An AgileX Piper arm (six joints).
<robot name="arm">
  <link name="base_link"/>
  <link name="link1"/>
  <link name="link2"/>
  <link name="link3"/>
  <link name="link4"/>
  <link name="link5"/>
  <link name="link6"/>
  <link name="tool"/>
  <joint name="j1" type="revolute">
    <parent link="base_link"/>
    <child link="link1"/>
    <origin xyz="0 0 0.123" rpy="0 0 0"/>
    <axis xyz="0 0 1"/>
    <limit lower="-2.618" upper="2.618"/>
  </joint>
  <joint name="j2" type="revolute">
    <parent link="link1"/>
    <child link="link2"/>
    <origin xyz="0 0 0" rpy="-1.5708 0 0"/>
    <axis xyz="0 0 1"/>
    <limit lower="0" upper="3.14"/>
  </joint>
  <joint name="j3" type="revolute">
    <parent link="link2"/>
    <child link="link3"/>
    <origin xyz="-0.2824 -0.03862 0" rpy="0 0 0"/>
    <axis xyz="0 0 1"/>
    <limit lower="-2.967" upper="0"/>
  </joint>
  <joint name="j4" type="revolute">
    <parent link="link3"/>
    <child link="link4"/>
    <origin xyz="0.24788 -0.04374 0" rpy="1.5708 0 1.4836"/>
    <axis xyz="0 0 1"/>
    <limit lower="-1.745" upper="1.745"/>
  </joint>
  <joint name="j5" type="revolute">
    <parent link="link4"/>
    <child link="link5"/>
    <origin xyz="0 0 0" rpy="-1.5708 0 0"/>
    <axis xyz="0 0 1"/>
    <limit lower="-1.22" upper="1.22"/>
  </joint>
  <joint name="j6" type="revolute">
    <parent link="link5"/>
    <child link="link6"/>
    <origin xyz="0 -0.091 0" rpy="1.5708 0 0"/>
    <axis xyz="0 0 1"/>
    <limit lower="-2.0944" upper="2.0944"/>
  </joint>
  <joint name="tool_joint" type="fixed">
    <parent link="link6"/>
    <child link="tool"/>
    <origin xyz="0 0 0" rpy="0 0 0"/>
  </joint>
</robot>
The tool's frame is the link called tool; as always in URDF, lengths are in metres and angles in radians.
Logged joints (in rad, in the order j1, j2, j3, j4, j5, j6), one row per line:
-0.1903, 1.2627, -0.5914, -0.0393, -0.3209, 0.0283
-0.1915, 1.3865, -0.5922, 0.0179, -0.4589, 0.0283
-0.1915, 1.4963, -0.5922, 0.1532, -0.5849, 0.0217
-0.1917, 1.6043, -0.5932, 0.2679, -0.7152, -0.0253
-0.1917, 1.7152, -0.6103, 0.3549, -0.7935, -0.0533
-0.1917, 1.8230, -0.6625, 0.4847, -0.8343, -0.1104
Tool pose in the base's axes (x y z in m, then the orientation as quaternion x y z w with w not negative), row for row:
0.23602, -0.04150, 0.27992, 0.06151, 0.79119, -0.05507, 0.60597
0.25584, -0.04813, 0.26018, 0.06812, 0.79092, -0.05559, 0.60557
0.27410, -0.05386, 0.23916, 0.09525, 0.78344, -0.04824, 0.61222
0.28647, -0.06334, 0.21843, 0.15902, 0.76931, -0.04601, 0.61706
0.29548, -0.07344, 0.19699, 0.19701, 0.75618, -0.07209, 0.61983
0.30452, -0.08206, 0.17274, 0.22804, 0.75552, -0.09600, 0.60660
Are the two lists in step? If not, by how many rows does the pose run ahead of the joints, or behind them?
The pose runs 1 row behind the joints: the pose in row i belongs to the joints in row i - 1.
